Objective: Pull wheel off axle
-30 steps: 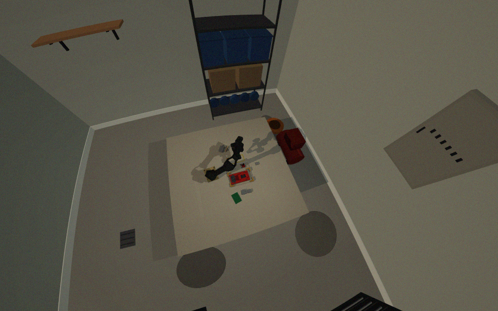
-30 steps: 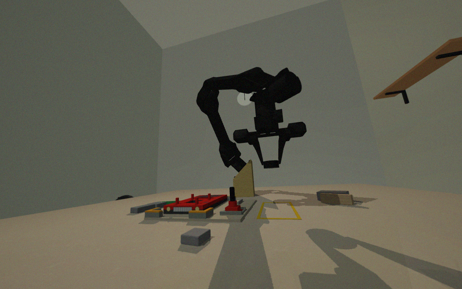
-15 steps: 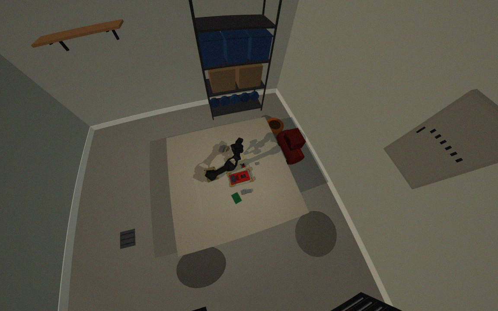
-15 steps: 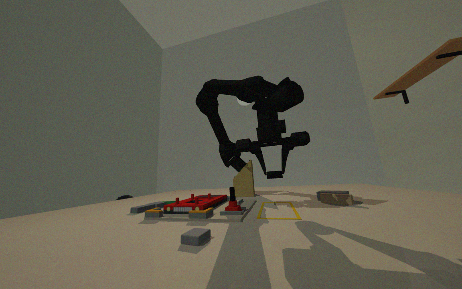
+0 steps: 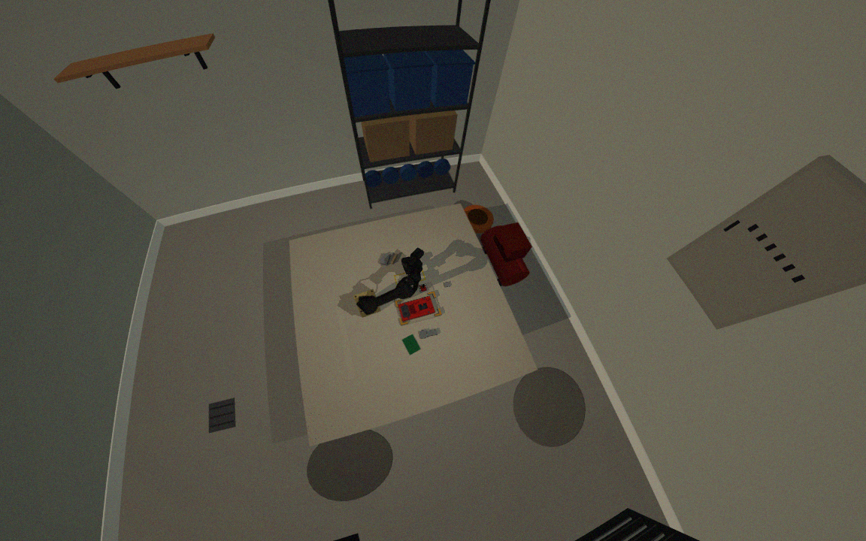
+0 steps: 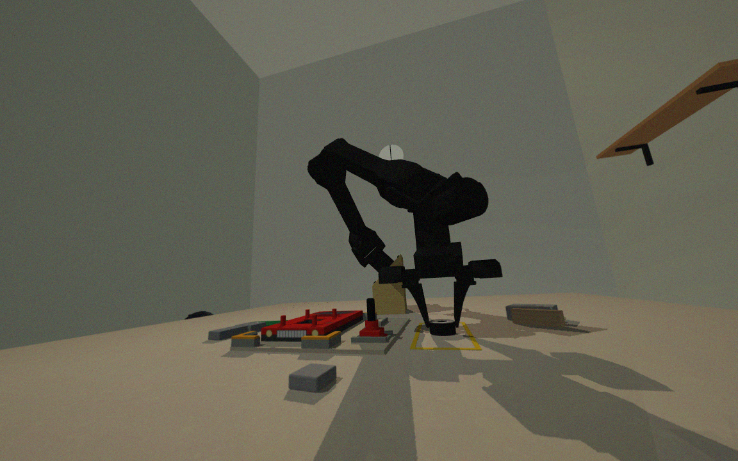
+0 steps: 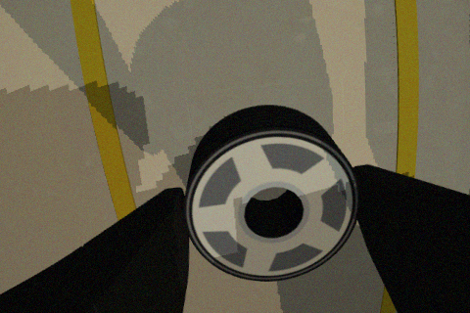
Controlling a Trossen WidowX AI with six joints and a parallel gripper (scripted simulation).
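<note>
Right now my gripper tip is right at the black wheel. Round my gripper tip: grey base plate 190 mm to the right, 20 mm ahead; then green card 430 mm to the right, 60 mm behind, 10 mm below.
</note>
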